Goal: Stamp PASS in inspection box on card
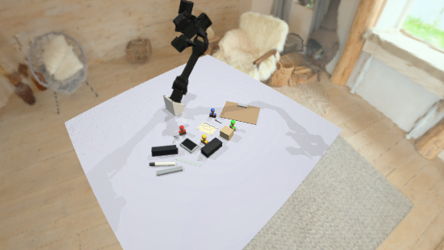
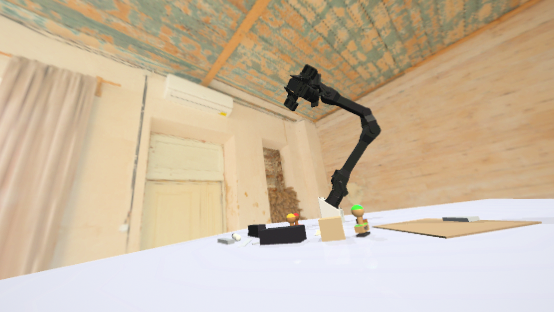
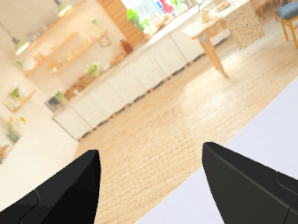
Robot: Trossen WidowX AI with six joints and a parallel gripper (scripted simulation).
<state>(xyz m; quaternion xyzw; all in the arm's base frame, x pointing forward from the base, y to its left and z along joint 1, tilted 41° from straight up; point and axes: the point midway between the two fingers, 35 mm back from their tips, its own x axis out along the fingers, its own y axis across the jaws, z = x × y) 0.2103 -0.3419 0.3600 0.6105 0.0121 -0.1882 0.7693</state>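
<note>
Now: gripper tip 9 cm short of the green-knobbed pass stamp, 12 cm to the right of it and 53 cm above it. Also, from my gripper tip: small cardboard box 10 cm ahead, 6 cm to the left, 52 cm below; then red-knobbed stamp 11 cm behind, 8 cm to the right, 53 cm below; then yellow-knobbed stamp 3 cm ahead, 6 cm to the right, 53 cm below.
</note>
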